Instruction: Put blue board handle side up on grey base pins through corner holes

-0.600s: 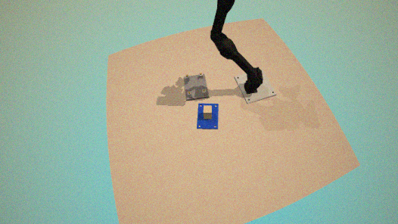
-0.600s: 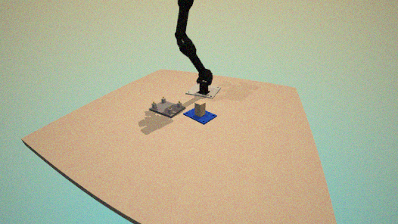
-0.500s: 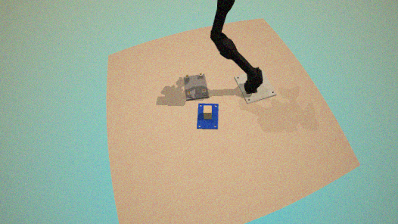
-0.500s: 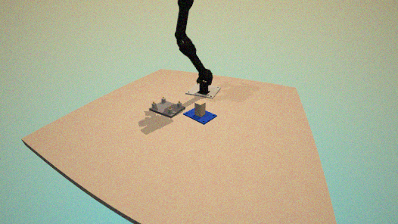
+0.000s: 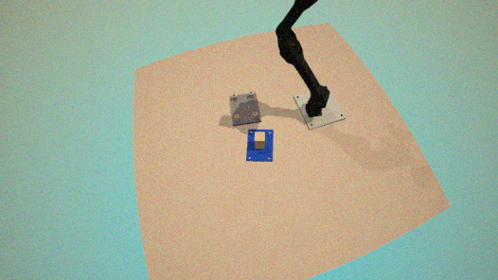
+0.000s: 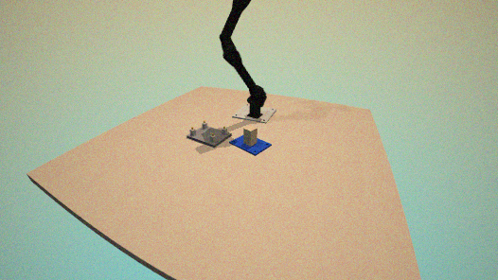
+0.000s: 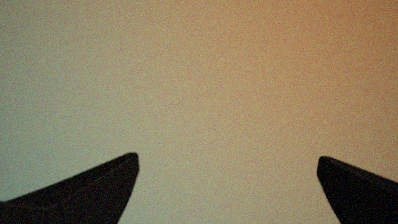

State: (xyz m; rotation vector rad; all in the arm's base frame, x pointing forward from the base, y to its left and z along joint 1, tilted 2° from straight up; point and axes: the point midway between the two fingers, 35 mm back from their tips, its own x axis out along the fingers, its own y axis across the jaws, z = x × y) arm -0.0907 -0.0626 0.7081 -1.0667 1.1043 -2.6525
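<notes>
My gripper tip is 350 mm short of the blue board, 190 mm to the right of it and 720 mm above it. Also, from my gripper tip: grey base 390 mm ahead, 740 mm below.
</notes>
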